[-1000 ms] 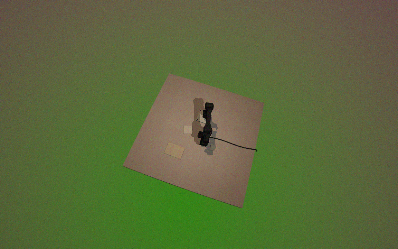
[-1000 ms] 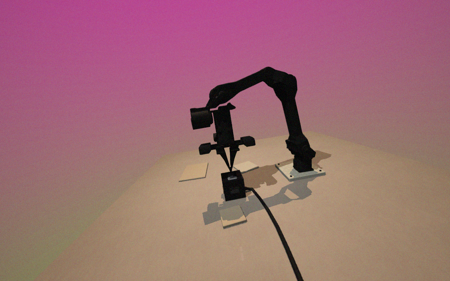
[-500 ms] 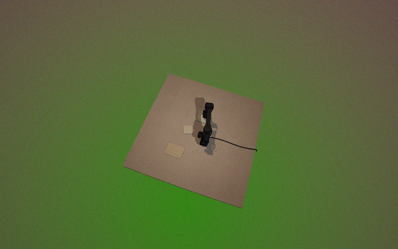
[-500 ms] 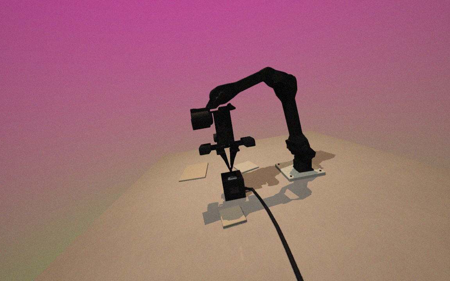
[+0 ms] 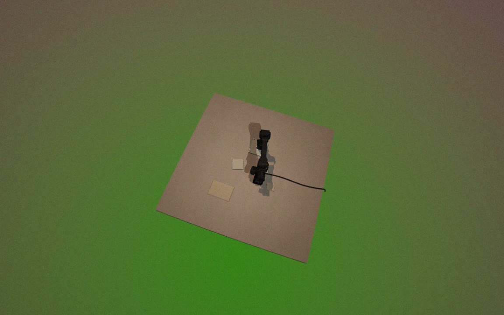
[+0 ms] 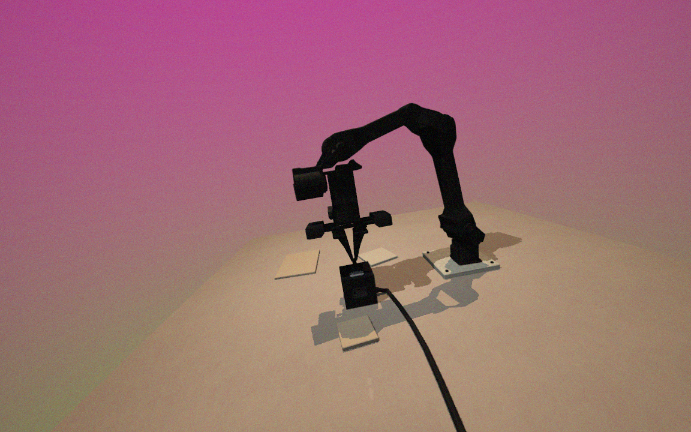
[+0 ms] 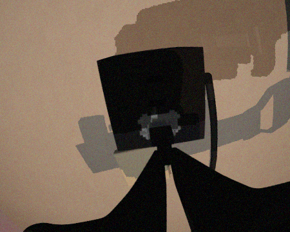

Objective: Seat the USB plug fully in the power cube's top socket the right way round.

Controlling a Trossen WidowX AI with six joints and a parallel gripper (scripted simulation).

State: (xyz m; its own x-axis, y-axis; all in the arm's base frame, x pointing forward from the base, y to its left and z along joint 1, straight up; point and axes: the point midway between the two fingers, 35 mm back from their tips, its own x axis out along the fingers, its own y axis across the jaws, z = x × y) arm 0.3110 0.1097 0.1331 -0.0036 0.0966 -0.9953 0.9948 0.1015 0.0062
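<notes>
Right now the dark USB plug is 20 mm below my gripper tip. The rest, counted from my gripper tip: light socket: 40 mm below.
</notes>
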